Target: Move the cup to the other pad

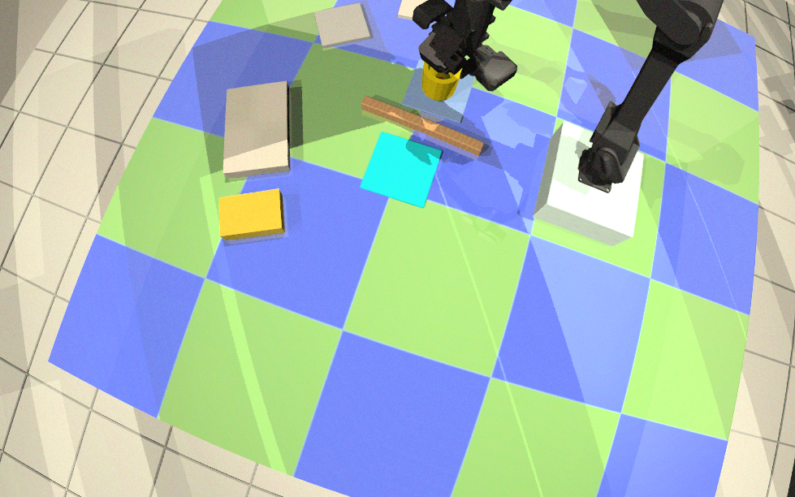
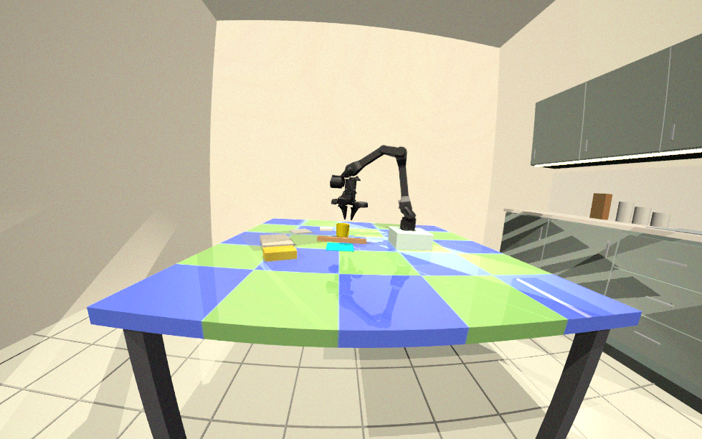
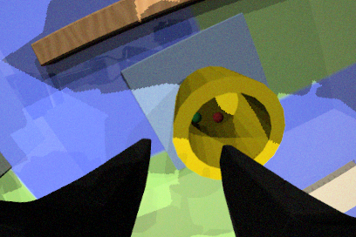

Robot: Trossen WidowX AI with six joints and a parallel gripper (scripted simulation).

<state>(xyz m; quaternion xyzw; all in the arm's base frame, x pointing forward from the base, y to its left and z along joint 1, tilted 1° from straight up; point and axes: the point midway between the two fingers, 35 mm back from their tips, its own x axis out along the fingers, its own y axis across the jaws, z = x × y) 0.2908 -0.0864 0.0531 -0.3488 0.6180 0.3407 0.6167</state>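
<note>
The yellow cup is 6 cm below my gripper tip, 2 cm to the right of it and 2 cm ahead of it. From my gripper tip the other things lie so: wooden bar 10 cm below, 8 cm to the left, 3 cm ahead; pale blue pad 11 cm below, 2 cm to the right, 2 cm ahead; cyan pad 17 cm to the left, 11 cm below, 4 cm ahead.
</note>
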